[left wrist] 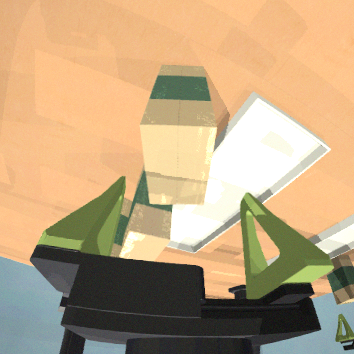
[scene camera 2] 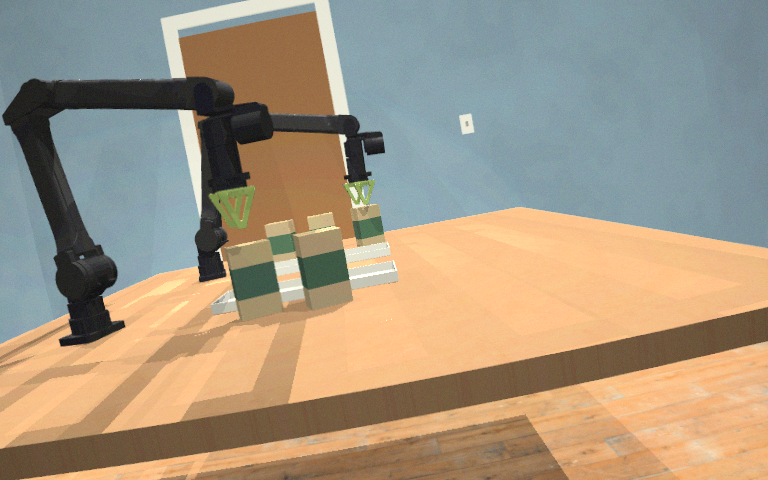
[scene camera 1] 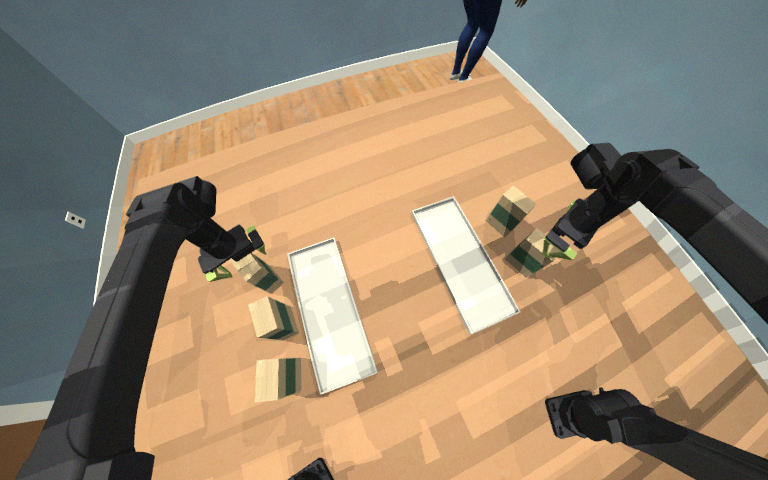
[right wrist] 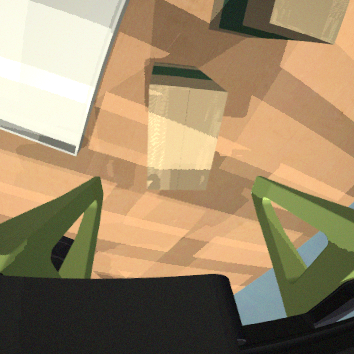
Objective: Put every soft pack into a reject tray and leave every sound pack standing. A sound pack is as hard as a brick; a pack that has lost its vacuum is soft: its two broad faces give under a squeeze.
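Where they show: left gripper, fingertip midpoint: (left wrist: pixel 185 189) (scene camera 2: pixel 361 204) (scene camera 1: pixel 248 263); right gripper, fingertip midpoint: (left wrist: pixel 351 311) (scene camera 2: pixel 238 228) (scene camera 1: pixel 554 242) (right wrist: pixel 180 184); left arm's base, link origin: (scene camera 2: pixel 213 277); right arm's base, link origin: (left wrist: pixel 242 288) (scene camera 2: pixel 93 336) (scene camera 1: pixel 571 413) (right wrist: pixel 60 245).
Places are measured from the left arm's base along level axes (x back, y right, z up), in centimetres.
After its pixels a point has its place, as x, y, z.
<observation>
Five upright tan packs with green bands stand on the table. At picture left in scene camera 1 are a back pack (scene camera 1: pixel 258 272) {-47.8, 16.3, 13.2} (scene camera 2: pixel 369 227) {-51.2, 17.0, 7.2} (left wrist: pixel 178 150) {-53.5, 14.1, 14.0}, a middle pack (scene camera 1: pixel 271 318) {-35.2, 14.8, 14.0} (left wrist: pixel 150 220) {-41.0, 13.5, 12.1} and a front pack (scene camera 1: pixel 276 379) {-23.1, 10.3, 14.0}. At the right are a back pack (scene camera 1: pixel 509 210) {-24.8, 81.4, 10.9} (scene camera 2: pixel 323 271) {-24.6, 86.2, 6.7} and a front pack (scene camera 1: pixel 529 254) {-12.4, 76.6, 9.9} (scene camera 2: pixel 254 283) {-12.0, 81.6, 6.6} (right wrist: pixel 182 130) {-13.3, 78.8, 14.0}. My left gripper (scene camera 1: pixel 244 263) {-50.5, 15.4, 14.8} (scene camera 2: pixel 360 202) {-50.5, 15.4, 14.8} (left wrist: pixel 185 189) {-50.5, 15.4, 14.8} is open above the left back pack. My right gripper (scene camera 2: pixel 240 226) {-11.1, 78.9, 17.3} (right wrist: pixel 180 184) {-11.1, 78.9, 17.3} is open above the right front pack. Softness cannot be seen.
Two empty white trays lie between the pack groups: the left tray (scene camera 1: pixel 351 350) {-20.6, 24.8, 0.3} (left wrist: pixel 240 150) {-45.7, 25.3, 0.3} and the right tray (scene camera 1: pixel 464 266) {-21.1, 64.5, 0.3} (right wrist: pixel 45 65) {-13.2, 63.3, 0.3}. The right back pack also shows at the right wrist view's top right. A person (scene camera 1: pixel 475 33) stands beyond the table.
</observation>
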